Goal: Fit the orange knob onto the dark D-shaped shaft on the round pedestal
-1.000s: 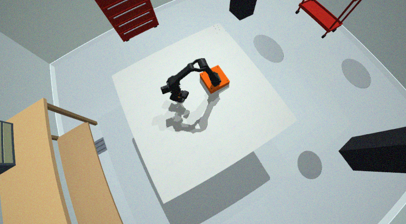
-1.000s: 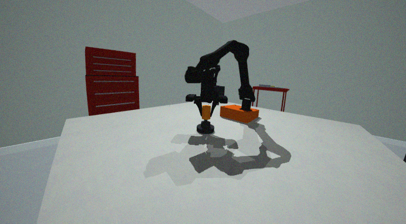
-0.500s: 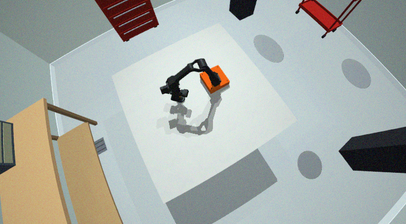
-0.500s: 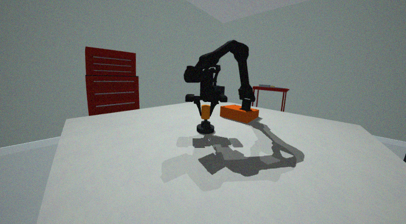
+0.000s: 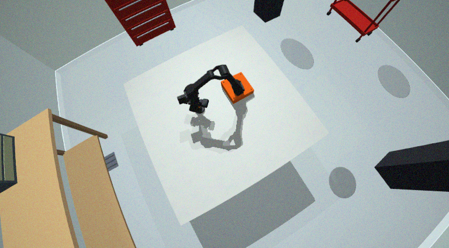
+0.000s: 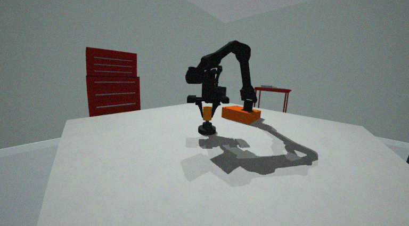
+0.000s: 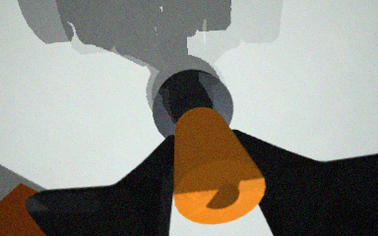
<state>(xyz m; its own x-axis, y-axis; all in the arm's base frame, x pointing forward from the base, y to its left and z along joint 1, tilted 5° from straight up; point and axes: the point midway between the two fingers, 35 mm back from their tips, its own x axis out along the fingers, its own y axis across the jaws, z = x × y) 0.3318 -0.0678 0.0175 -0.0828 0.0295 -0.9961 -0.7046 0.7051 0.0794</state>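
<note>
The orange knob is 20 mm above my gripper tip. Round my gripper tip: pedestal 40 mm below.
</note>
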